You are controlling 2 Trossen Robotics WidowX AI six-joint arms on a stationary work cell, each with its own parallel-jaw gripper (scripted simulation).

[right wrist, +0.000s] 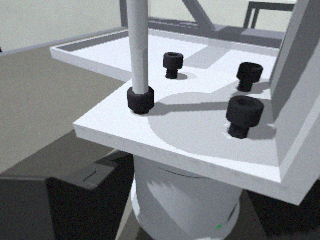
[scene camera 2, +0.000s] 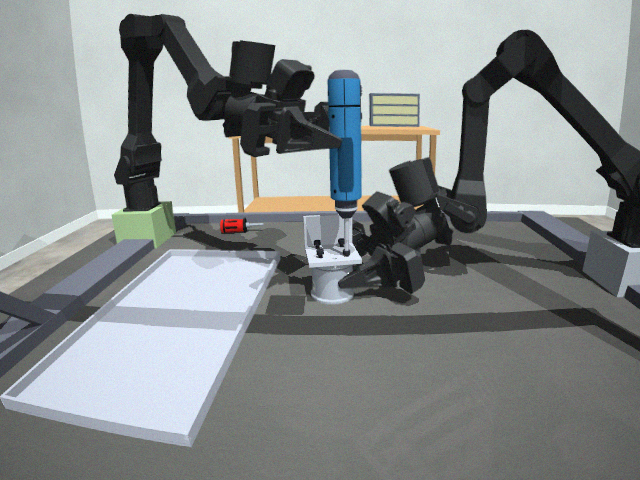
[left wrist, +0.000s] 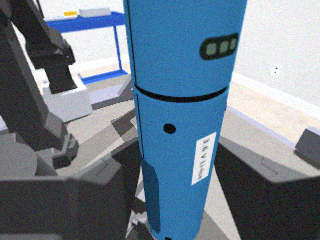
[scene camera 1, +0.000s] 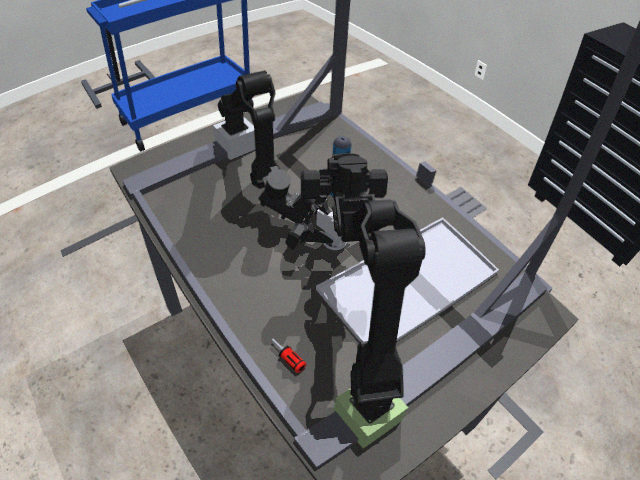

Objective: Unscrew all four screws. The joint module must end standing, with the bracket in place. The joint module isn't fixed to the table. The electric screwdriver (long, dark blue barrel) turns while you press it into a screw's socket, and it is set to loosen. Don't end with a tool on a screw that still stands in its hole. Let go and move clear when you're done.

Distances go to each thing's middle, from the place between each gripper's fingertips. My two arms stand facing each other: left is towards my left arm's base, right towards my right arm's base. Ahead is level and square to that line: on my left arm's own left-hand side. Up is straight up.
My right hand is 20 mm to the right of the joint module (scene camera 2: 326, 290), 20 mm past it and 10 mm above it. From my right hand the other things lie so: white tray (scene camera 2: 146, 356) 210 mm to the left, 140 mm behind, 30 mm below; white bracket (scene camera 2: 328, 229) 40 mm above, 20 mm to the left, 20 mm behind.
My left hand is 150 mm above the white bracket. From my left hand the other things lie so: white tray 220 mm below, 190 mm to the left, 120 mm behind; joint module 200 mm below.
